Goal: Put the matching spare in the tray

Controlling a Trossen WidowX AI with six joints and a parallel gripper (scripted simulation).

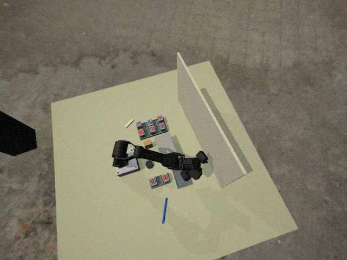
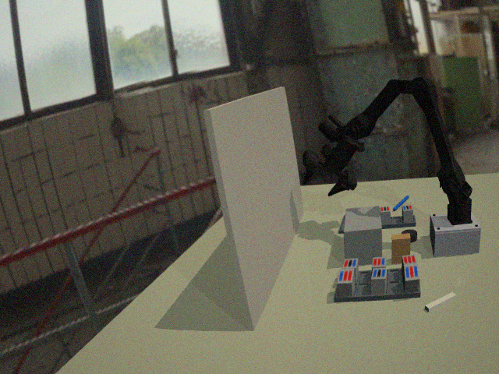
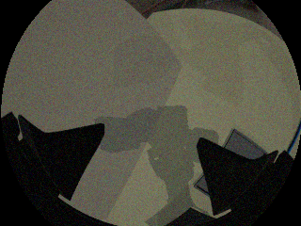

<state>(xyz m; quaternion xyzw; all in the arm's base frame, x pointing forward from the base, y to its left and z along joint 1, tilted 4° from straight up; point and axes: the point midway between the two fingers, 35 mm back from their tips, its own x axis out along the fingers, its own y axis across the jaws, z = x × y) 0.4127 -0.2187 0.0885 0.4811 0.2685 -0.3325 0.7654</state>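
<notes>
Right now the grey spare is 220 mm behind my gripper tip, 80 mm below it and 40 mm to the left of it. Round my gripper tip: grey mounted unit: 220 mm to the left, 150 mm behind, 70 mm below; upright panel: 210 mm to the left, 100 mm above, 80 mm ahead; dark tray: 120 mm below, 120 mm behind, 20 mm to the left.
</notes>
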